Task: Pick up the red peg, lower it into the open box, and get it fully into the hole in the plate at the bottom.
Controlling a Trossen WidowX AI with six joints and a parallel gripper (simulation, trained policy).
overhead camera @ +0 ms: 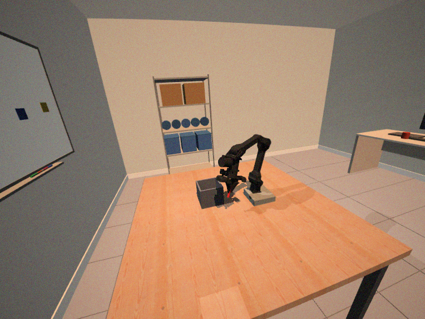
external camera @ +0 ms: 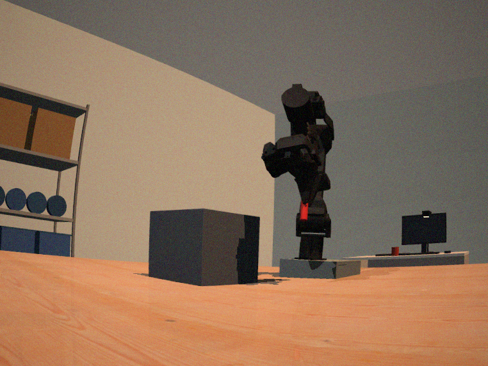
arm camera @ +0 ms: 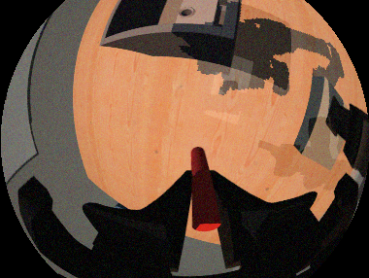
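The light plate is 10 cm ahead of my gripper tip, 18 cm to the right of it and 11 cm below it. The rest, counted from my gripper tip: red peg (1 cm to the right, 1 cm above).
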